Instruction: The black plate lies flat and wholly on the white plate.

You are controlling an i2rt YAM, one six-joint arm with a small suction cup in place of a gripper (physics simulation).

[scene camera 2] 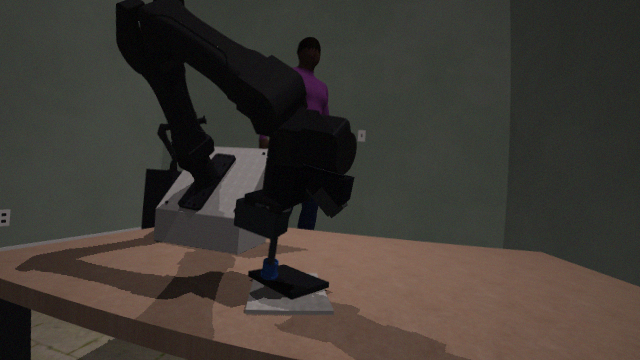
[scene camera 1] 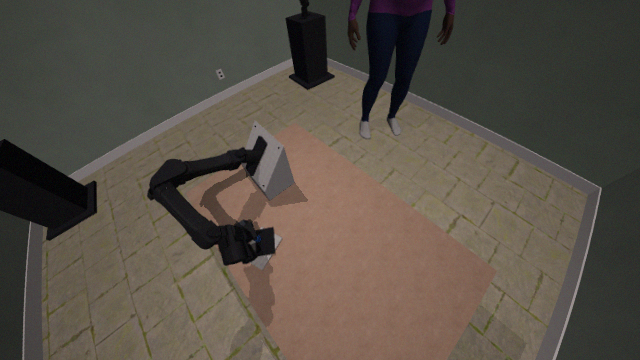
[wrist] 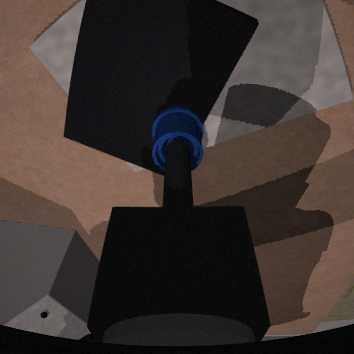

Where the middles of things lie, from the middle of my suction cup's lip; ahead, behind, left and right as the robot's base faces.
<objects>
I see my suction cup 3 cm short of the black plate (scene camera 2: 292, 283), 2 cm to the right of it and 2 cm above it. From my suction cup the other things lie so: white plate (wrist: 290, 66) (4 cm ahead, 3 cm below).
</objects>
